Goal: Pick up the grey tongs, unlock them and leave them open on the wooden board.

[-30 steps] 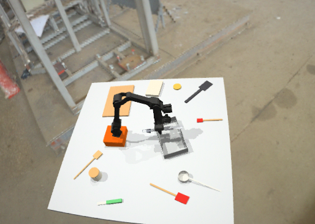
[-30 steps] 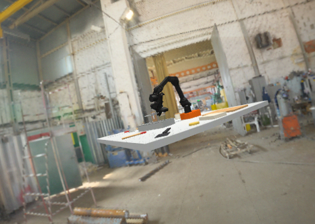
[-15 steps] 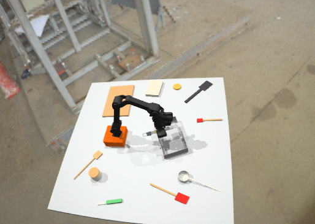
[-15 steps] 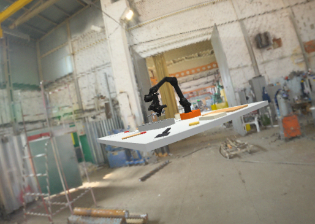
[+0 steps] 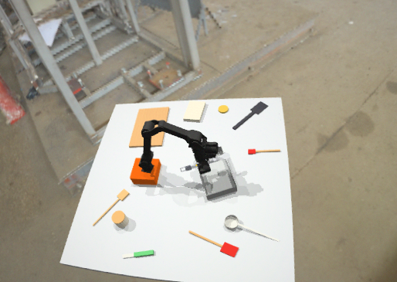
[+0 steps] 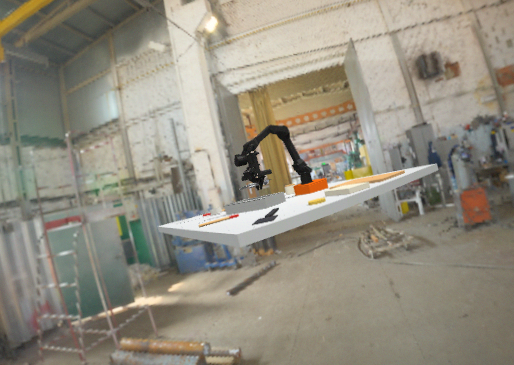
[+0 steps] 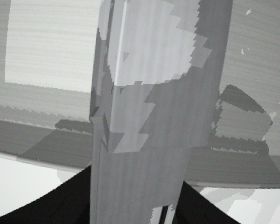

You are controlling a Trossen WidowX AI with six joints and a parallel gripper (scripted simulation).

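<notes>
The yellow lock piece lies 2 cm behind my gripper tip, 2 cm to the right of it and 4 cm above it. The rest, counted from my gripper tip: cream block: 23 cm behind, 50 cm to the left, 8 cm below; red spatula: 19 cm ahead, 40 cm to the right, 9 cm below; grey roasting tin: 6 cm ahead, 2 cm to the left, 7 cm below.
</notes>
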